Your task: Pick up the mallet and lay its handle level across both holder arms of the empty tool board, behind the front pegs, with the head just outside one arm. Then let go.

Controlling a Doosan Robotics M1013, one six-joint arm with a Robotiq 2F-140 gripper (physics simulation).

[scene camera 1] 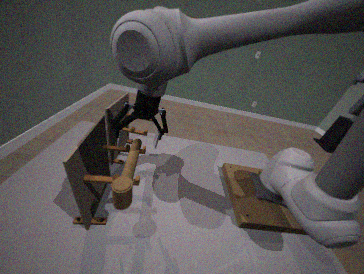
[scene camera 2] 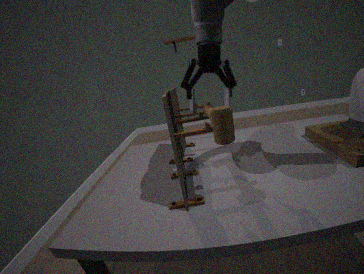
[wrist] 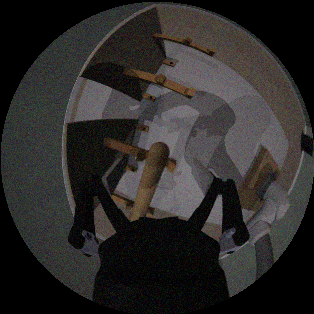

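Where they show: gripper, fingertip midpoint: [scene camera 1: 137,145] [wrist: 156,165]; arm's base, origin of the base link: [scene camera 1: 268,189] [wrist: 265,186].
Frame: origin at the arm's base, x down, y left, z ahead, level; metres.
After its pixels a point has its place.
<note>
The wooden mallet [scene camera 1: 131,167] @[y 0.324, x -0.215, z 0.637 m] [scene camera 2: 223,126] @[y 0.429, x -0.202, z 0.617 m] [wrist: 149,182] @[y 0.235, x -0.216, z 0.670 m] lies with its handle across both holder arms of the nearer tool board [scene camera 1: 82,167] @[y 0.381, x -0.218, z 0.758 m] [wrist: 92,155] @[y 0.264, x -0.217, z 0.794 m]. Its head is just outside that board's near arm in the scene views; the head is hidden behind the gripper body in the wrist view. The handle's free end reaches slightly past the far arm. The empty tool board [scene camera 1: 118,111] @[y 0.025, x -0.222, z 0.869 m] [wrist: 127,45] @[y 0.029, x -0.213, z 0.869 m] stands beyond, with two bare holder arms. My gripper [scene camera 1: 137,134] [scene camera 2: 209,102] @[y 0.205, x -0.204, z 0.676 m] [wrist: 156,165] @[y 0.205, x -0.204, z 0.676 m] is open and empty, above the handle's free end, with its fingers spread to either side.
The boards stand on small wooden feet [scene camera 1: 90,220] @[y 0.410, x 0.025, z 0.749 m] [scene camera 2: 187,203] @[y 0.430, x 0.020, z 0.743 m] on the pale table [scene camera 1: 190,255] @[y 0.398, x 0.048, z 0.368 m] [scene camera 2: 125,225] @[y 0.515, x 0.048, z 0.919 m]. The robot's base stands on a thick wooden block [scene camera 1: 240,205] @[y 0.161, x -0.001, z 0.178 m] [scene camera 2: 325,137] @[y 0.052, x 0.000, z 0.214 m] at the right. A brown bar [scene camera 2: 180,40] is on the back wall.
</note>
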